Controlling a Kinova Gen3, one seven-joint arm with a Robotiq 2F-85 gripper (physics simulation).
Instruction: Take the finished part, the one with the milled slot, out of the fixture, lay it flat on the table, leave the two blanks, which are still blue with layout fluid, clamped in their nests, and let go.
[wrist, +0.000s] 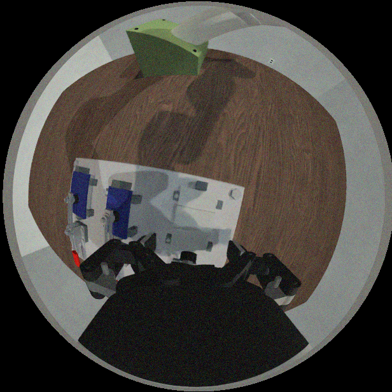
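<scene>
The fixture plate (155, 182) lies on the table. Two blue blanks (81, 195) (119, 212) sit in nests at its left, each under a grey clamp arm with a dark tip. In the right nest, between small grey blocks, the finished part (196, 221) shows as a pale, partly shaded plate with a thin edge line; its slot cannot be made out. A black clamp tip (188, 257) shows below this nest, near the gripper body; the rest of that clamp is hidden. My gripper (191, 245) is open and empty, its fingers on either side of the nest's lower end in view.
The brown wooden table (290, 175) extends beyond and right of the plate. A green block (167, 57) stands at the far edge, with a pale translucent shape (205, 27) over it. A red clamp handle (76, 259) sticks out at lower left, near the left finger linkage.
</scene>
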